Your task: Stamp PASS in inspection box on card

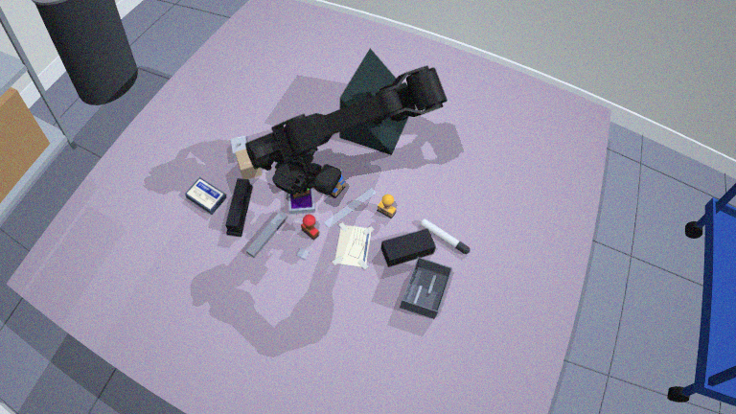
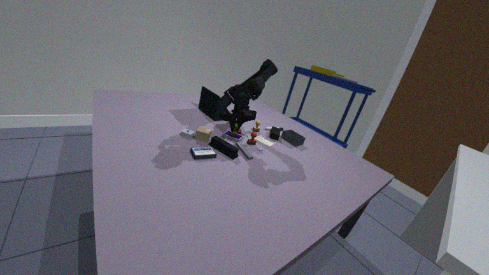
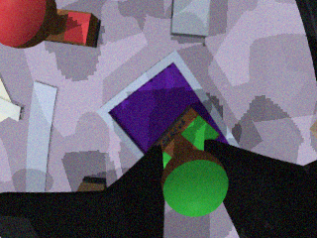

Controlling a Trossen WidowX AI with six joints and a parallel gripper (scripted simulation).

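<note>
My gripper tip is now 30 mm above the purple ink pad. From my gripper tip the other things lie so: blue stamp 40 mm behind, 80 mm to the left, 20 mm below; red stamp 80 mm ahead, 50 mm to the left, 20 mm below; green-knobbed stamp right at my gripper tip.
</note>
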